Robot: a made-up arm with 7 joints. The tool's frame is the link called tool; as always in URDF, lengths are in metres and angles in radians. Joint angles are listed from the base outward. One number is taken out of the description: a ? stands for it. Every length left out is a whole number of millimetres.
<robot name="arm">
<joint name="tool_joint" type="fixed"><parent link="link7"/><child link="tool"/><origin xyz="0.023 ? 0" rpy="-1.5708 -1.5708 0"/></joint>
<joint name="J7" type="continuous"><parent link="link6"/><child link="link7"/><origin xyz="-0.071 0.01 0" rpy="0 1.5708 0"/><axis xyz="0 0 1"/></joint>
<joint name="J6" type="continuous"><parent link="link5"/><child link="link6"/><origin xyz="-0.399 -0.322 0" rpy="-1.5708 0 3.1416"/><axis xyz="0 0 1"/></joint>
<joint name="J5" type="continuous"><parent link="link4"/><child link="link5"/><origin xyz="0.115 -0.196 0" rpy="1.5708 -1.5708 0"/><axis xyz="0 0 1"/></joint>
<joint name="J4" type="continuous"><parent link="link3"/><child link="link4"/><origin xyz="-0.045 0.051 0" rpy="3.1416 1.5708 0"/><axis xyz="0 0 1"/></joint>
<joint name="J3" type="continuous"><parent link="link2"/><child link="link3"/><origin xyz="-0.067 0.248 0" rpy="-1.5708 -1.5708 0"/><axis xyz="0 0 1"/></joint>
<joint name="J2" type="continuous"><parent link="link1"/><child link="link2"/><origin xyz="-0.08 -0.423 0" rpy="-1.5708 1.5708 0"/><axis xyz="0 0 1"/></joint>
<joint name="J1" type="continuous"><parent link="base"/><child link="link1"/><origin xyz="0 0 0.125" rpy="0 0 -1.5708"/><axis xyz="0 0 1"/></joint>
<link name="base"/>
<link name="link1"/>
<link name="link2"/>
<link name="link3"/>
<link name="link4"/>
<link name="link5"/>
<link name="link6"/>
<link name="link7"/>
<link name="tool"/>
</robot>
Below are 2 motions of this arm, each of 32 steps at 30 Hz.
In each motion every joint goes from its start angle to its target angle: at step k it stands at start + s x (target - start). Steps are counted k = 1, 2, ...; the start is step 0. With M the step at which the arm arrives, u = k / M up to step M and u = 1 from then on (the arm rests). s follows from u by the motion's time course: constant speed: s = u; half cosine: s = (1 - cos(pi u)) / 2; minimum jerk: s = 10 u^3 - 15 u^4 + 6 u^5.
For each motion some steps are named. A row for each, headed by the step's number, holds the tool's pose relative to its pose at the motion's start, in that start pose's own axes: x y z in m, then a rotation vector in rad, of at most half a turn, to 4 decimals.
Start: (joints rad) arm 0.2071 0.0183 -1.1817 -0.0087 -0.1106 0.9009 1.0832
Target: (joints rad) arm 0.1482 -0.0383 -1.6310 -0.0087 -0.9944 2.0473 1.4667
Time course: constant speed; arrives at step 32
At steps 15, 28, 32:
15: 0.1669 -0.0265 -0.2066 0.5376 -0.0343 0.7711
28: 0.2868 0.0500 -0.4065 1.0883 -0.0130 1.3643
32: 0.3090 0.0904 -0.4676 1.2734 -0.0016 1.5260

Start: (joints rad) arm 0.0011 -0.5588 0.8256 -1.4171 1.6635 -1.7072 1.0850
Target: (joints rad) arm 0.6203 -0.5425 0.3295 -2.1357 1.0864 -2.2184 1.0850
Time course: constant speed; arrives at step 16
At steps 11, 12, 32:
11: -0.0158 0.4569 -0.3742 -0.7876 -0.2393 -0.8368
12: -0.0046 0.4694 -0.4086 -0.8354 -0.2801 -0.9288
32: 0.0504 0.4758 -0.5137 -0.9722 -0.4649 -1.3172

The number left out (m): 0.035
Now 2 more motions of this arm.
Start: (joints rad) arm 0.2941 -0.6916 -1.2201 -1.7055 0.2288 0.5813 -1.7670
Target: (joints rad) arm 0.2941 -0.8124 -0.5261 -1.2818 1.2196 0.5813 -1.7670
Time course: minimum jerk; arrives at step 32
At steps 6, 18, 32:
6: -0.0204 -0.0193 -0.0384 -0.0640 0.0565 0.0067
18: -0.3381 -0.3895 -0.2788 -0.8172 0.7073 0.0369
32: -0.5474 -0.6775 -0.1765 -1.3373 1.1287 -0.0122

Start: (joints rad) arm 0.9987 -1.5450 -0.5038 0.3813 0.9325 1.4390 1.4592
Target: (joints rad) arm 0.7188 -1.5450 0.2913 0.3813 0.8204 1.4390 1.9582
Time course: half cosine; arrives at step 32
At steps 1, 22, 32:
1: 0.0005 -0.0002 0.0000 0.0022 0.0022 -0.0012
22: 0.1355 -0.0923 -0.0530 0.6715 0.6194 -0.5516
32: 0.1591 -0.1188 -0.0795 0.8405 0.7545 -0.7704

